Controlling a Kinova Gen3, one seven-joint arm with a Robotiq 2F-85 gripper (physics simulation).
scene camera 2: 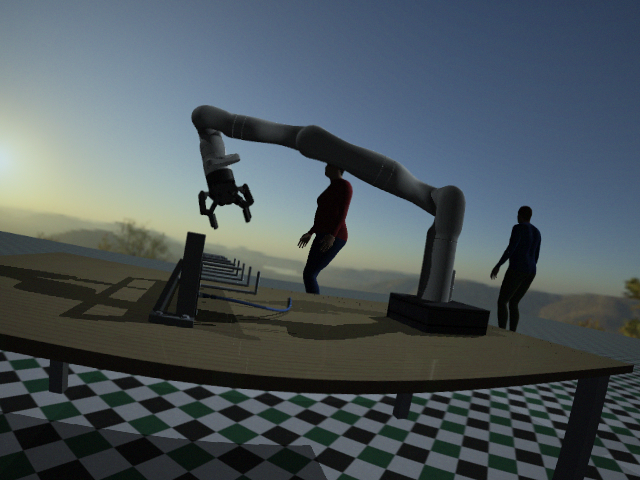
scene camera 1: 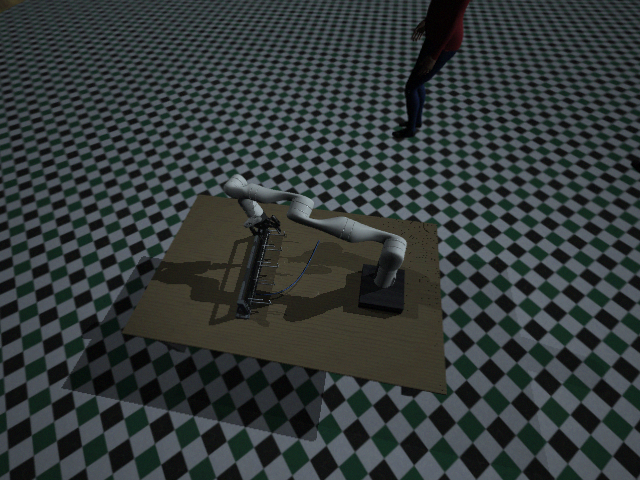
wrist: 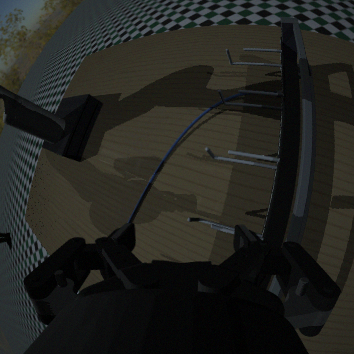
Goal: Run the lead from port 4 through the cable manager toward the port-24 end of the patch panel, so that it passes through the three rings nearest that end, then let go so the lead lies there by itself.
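Note:
The patch panel (scene camera 1: 249, 268) (scene camera 2: 191, 273) (wrist: 289, 135) stands upright on the table, with the cable manager's wire rings (scene camera 1: 271, 265) (wrist: 245, 162) sticking out towards the robot base. The blue lead (scene camera 1: 300, 279) (scene camera 2: 248, 304) (wrist: 150, 183) leaves the panel near the end closer to scene camera 2 and curves out over the table, away from the far rings. In the wrist view it runs up to the left fingertip, which may hide its free end. My gripper (scene camera 1: 271, 223) (scene camera 2: 231, 224) (wrist: 183, 235) is open and empty, above the panel's far end and its last rings.
The robot's black base block (scene camera 1: 381, 297) (scene camera 2: 439, 314) (wrist: 82, 127) stands on the wooden table (scene camera 1: 341, 341) (scene camera 2: 320, 361), on the side that the rings face. Slanted supports (scene camera 2: 168, 289) hold the panel from behind. A person in red (scene camera 1: 444, 31) (scene camera 2: 333, 211) is beyond the table.

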